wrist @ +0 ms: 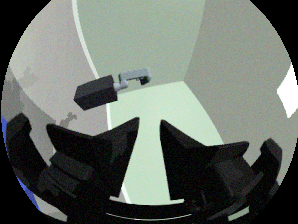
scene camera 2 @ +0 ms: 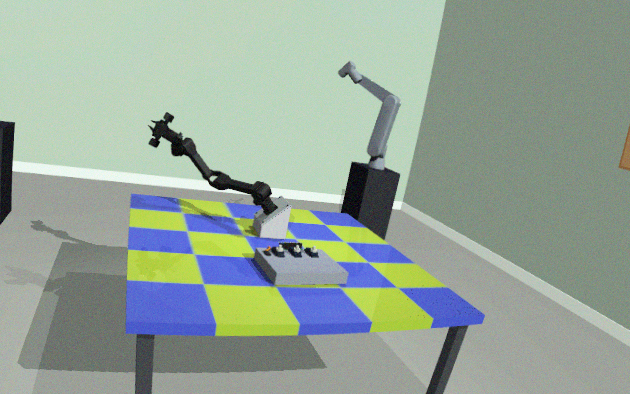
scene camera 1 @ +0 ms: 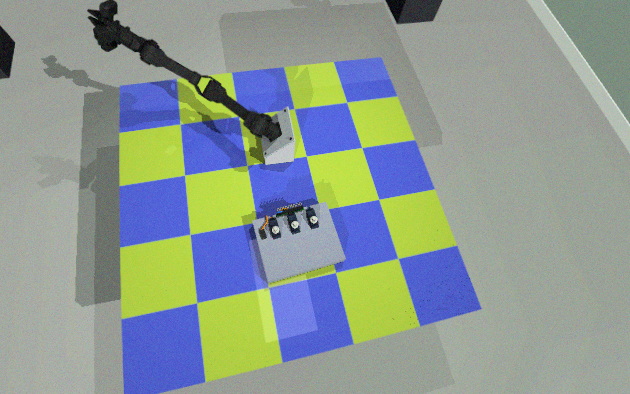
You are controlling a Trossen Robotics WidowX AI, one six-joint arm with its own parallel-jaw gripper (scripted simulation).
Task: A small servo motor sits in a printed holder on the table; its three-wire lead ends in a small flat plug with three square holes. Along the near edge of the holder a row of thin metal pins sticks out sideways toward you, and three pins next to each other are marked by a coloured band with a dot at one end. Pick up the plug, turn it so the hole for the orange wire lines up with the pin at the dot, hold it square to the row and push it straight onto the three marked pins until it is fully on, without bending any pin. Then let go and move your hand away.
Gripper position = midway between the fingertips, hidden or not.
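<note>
A grey printed holder (scene camera 1: 290,255) is visible in scene camera 1, and scene camera 2 shows the holder (scene camera 2: 324,270) as well, while the gripper (wrist: 149,122) appears in the wrist view.
</note>
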